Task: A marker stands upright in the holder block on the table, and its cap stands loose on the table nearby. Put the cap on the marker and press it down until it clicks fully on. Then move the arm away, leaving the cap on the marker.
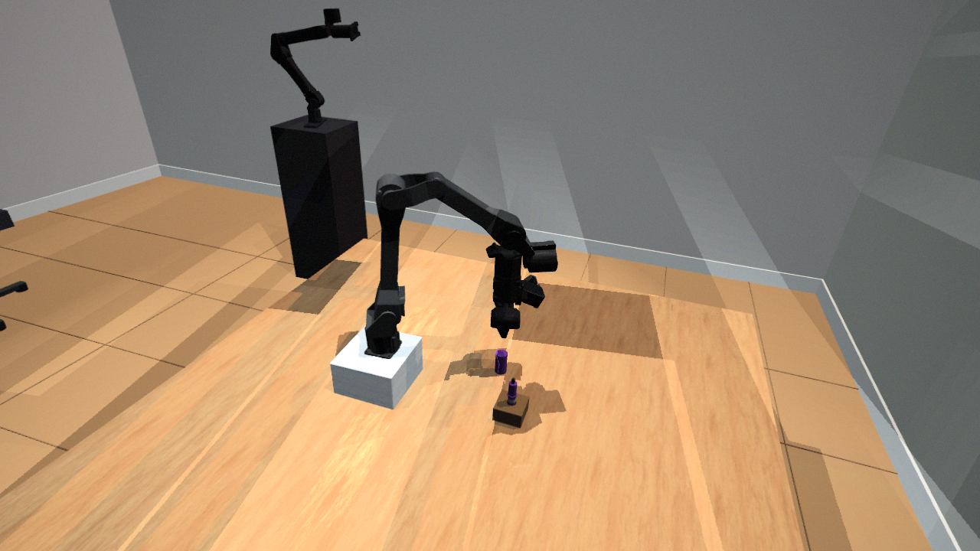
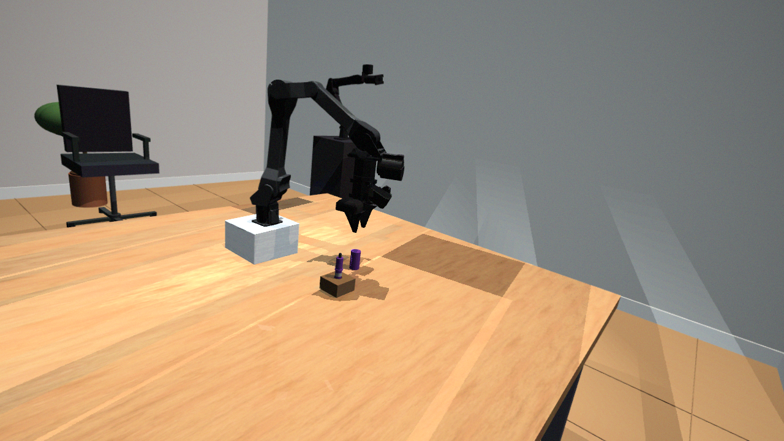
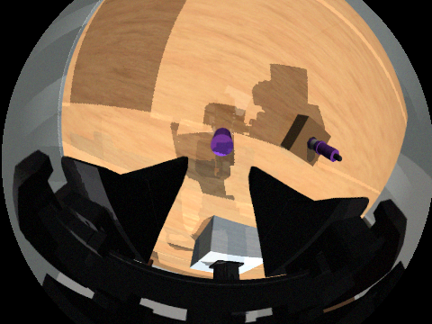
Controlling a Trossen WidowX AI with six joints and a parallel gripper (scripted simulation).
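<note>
My gripper tip is now 90 mm above the purple cap.
</note>
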